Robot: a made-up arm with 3 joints. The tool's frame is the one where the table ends.
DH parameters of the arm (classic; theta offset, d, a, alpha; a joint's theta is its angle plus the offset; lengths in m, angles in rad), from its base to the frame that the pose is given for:
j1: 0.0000 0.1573 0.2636 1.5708
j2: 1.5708 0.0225 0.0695 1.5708
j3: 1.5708 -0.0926 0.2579 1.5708
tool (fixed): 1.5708 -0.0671 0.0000 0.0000
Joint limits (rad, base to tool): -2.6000..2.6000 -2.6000..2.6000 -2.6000..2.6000
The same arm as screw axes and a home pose.
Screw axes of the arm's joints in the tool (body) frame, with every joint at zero. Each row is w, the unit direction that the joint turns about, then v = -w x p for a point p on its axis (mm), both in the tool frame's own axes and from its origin. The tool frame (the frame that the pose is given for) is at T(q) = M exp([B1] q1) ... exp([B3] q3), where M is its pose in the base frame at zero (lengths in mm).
B1: w 0.000007 0.000007 1 v 280.4 171 0
B2: w -0.000007 -1 0.000007 v -2.4 0 -92.6
B3: w 1 -0.000007 -0.000007 v 0 67.1 -257.9
M: xyz 171 -280.4 159.7 (mm) rpy 0 0 0 (deg, as in URDF)
Joint limits (deg, base to tool): -148.97..148.97 -148.97..148.97 -148.97..148.97

